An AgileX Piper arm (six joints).
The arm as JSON. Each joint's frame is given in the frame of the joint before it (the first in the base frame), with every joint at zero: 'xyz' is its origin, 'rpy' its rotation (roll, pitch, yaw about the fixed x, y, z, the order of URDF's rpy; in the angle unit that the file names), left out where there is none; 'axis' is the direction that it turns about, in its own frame. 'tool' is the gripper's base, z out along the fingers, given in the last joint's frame.
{
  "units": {
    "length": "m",
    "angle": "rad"
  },
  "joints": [
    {
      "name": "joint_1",
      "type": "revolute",
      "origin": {
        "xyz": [
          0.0,
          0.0,
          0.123
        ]
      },
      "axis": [
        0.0,
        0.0,
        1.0
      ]
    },
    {
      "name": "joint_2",
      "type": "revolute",
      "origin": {
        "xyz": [
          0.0,
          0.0,
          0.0
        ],
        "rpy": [
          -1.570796,
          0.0,
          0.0
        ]
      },
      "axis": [
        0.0,
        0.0,
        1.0
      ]
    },
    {
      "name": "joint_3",
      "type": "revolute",
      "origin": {
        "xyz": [
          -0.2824,
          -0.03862,
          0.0
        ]
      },
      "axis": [
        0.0,
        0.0,
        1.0
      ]
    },
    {
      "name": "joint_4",
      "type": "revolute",
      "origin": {
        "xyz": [
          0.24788,
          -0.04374,
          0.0
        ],
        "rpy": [
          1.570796,
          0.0,
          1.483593
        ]
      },
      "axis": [
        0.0,
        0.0,
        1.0
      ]
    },
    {
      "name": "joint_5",
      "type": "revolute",
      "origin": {
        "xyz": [
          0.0,
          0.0,
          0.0
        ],
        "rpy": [
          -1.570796,
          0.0,
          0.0
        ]
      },
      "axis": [
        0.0,
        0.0,
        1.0
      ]
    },
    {
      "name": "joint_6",
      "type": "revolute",
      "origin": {
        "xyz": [
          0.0,
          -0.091,
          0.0
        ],
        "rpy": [
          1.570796,
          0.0,
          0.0
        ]
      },
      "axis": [
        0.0,
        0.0,
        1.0
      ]
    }
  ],
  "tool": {
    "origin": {
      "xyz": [
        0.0,
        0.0,
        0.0
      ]
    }
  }
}
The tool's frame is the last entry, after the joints.
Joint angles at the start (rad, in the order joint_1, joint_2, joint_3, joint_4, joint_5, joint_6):
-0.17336, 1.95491, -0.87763, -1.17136, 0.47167, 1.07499
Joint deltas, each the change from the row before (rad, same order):
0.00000, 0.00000, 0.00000, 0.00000, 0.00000, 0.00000
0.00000, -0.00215, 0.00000, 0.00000, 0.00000, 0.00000
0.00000, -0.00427, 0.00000, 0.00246, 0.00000, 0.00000
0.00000, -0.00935, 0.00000, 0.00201, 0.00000, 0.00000
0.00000, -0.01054, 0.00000, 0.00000, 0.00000, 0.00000
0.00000, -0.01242, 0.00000, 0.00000, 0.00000, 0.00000
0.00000, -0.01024, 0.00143, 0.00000, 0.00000, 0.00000
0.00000, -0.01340, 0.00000, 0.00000, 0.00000, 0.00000
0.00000, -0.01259, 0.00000, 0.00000, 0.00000, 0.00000
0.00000, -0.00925, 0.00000, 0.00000, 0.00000, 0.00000
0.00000, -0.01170, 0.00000, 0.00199, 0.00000, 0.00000
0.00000, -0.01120, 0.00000, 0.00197, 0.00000, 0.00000
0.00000, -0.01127, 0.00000, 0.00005, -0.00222, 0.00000
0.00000, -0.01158, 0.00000, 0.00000, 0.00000, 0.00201
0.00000, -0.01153, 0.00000, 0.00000, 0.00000, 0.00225
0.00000, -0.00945, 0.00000, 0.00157, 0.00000, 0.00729
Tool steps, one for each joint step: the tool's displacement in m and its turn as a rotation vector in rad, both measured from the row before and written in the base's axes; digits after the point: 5 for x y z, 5 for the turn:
0.00000, 0.00000, 0.00000, 0.00000, 0.00000, 0.00000
0.00006, -0.00001, 0.00071, -0.00037, -0.00212, 0.00000
0.00004, 0.00003, 0.00135, 0.00060, -0.00444, -0.00205
0.00016, 0.00001, 0.00303, -0.00051, -0.00940, -0.00167
0.00021, -0.00004, 0.00347, -0.00182, -0.01038, 0.00000
0.00020, -0.00003, 0.00409, -0.00214, -0.01223, 0.00000
-0.00025, 0.00004, 0.00309, -0.00152, -0.00868, 0.00000
0.00012, -0.00002, 0.00441, -0.00231, -0.01320, 0.00000
0.00006, -0.00001, 0.00414, -0.00217, -0.01240, 0.00000
0.00001, 0.00000, 0.00305, -0.00160, -0.00911, 0.00000
-0.00008, 0.00005, 0.00380, -0.00080, -0.01174, -0.00156
-0.00012, 0.00005, 0.00364, -0.00071, -0.01125, -0.00153
0.00003, 0.00016, 0.00368, -0.00052, -0.01224, 0.00126
-0.00015, 0.00003, 0.00381, -0.00127, -0.01238, -0.00160
-0.00020, 0.00003, 0.00379, -0.00115, -0.01245, -0.00178
-0.00023, 0.00007, 0.00307, 0.00216, -0.01304, -0.00691

